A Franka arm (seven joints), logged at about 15 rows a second.
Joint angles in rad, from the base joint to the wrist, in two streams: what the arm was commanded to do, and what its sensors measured. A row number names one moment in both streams.
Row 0, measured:
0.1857 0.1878 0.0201 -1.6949 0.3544 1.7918 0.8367
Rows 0 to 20, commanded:
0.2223 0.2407 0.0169 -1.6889 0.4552 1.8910 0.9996
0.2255 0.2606 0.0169 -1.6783 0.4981 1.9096 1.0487
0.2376 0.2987 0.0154 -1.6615 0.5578 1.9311 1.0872
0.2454 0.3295 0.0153 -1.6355 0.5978 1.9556 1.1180
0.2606 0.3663 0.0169 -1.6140 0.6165 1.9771 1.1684
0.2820 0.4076 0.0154 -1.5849 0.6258 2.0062 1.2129
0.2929 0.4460 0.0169 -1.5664 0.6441 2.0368 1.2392
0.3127 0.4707 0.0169 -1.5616 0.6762 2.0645 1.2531
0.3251 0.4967 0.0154 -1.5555 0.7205 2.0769 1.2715
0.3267 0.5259 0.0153 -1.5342 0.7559 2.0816 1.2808
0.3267 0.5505 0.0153 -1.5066 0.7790 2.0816 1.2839
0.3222 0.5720 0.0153 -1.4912 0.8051 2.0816 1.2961
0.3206 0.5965 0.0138 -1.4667 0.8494 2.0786 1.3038
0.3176 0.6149 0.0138 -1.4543 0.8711 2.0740 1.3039
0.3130 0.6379 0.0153 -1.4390 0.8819 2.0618 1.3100
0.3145 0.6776 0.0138 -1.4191 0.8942 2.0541 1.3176
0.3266 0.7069 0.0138 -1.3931 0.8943 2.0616 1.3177
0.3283 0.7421 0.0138 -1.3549 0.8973 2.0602 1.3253
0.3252 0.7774 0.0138 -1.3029 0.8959 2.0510 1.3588
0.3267 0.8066 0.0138 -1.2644 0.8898 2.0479 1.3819
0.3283 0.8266 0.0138 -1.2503 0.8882 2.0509 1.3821
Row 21, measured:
0.3287 0.7421 0.0140 -1.3691 0.8825 2.0793 1.3382
